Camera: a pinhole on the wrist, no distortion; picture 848 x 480 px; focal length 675.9 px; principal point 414.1 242.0 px. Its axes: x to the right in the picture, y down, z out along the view. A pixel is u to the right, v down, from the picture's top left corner.
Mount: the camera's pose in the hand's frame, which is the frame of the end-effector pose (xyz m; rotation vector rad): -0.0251 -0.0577 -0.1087 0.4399 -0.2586 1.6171
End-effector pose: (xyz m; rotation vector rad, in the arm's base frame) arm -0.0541 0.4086 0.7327 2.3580 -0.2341 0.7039
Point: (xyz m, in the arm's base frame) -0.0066 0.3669 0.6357
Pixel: 815.6 266.7
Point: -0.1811 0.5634 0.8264
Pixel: behind the camera
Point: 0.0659 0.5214 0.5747
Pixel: 241.9 218.5
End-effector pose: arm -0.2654 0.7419 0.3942 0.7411 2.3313 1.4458
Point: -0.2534 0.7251 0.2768
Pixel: 503.7 308.5
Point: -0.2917 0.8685 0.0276
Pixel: 316.5 154.6
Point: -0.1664 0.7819 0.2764
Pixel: 726.8 426.2
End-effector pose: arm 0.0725 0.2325 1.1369 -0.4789 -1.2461 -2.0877
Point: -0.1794 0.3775 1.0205
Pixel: 70.3 132.4
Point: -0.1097 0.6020 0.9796
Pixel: 250.4 438.7
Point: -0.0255 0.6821 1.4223
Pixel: 750.1 180.6
